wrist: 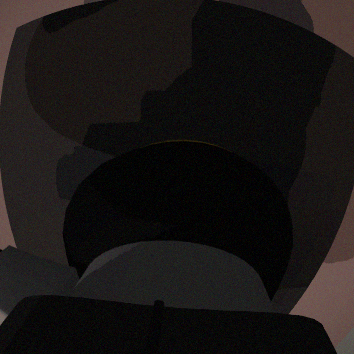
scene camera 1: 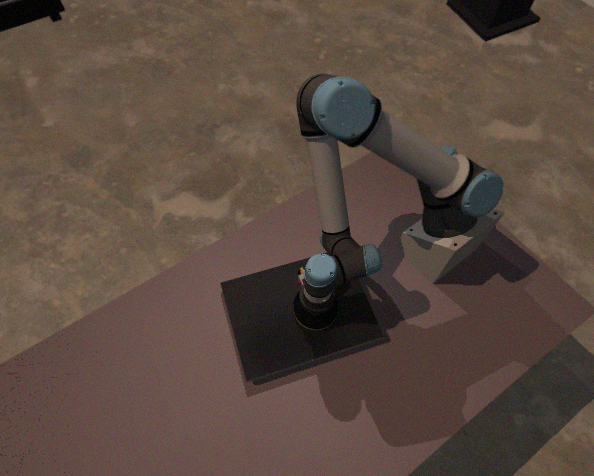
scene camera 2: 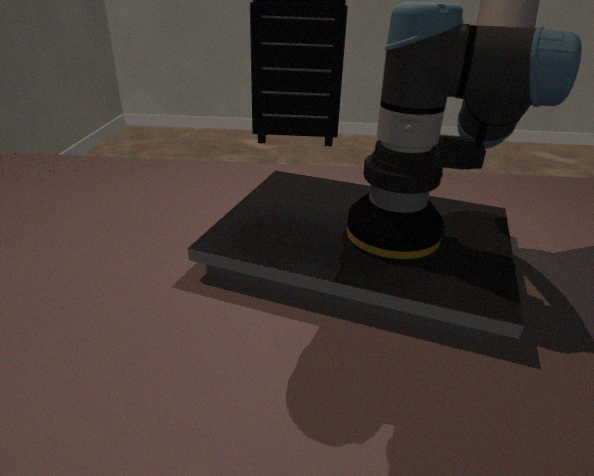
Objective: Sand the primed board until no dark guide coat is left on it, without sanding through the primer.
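Where they show: arm's base, origin of the base link: (scene camera 1: pixel 449 222).
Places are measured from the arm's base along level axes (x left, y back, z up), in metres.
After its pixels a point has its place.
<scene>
The primed board (scene camera 1: pixel 270 325) @[x 0.017, y -0.592, z -0.114 m] (scene camera 2: pixel 260 225) @[x 0.045, y -0.640, z -0.115 m] (wrist: pixel 110 65) @[x -0.009, y -0.345, z -0.115 m] is a flat rectangular panel, raised a little above the table. Its top looks dark grey to black in all views, with no clearly pale patch. My sander (scene camera 1: pixel 315 312) (scene camera 2: pixel 395 230) (wrist: pixel 180 195), a black round head with a yellow ring, stands upright over the board, right of its middle in scene camera 2. Its pad is at or very near the surface; contact cannot be told for sure. It hides the board under it. Arm shadows give brownish and black areas, so guide coat and shadow are hard to tell apart. The sander has no fingers.
The board lies on a reddish-brown table (scene camera 1: pixel 150 400) @[x 0.049, y -0.960, z -0.158 m] (scene camera 2: pixel 100 350) @[x 0.278, y -0.751, z -0.158 m]. The arm's grey base block (scene camera 1: pixel 427 255) @[x 0.043, y -0.089, z -0.058 m] stands at the table's right side in scene camera 1. A black drawer cabinet (scene camera 2: pixel 298 65) stands by the wall behind the table.
</scene>
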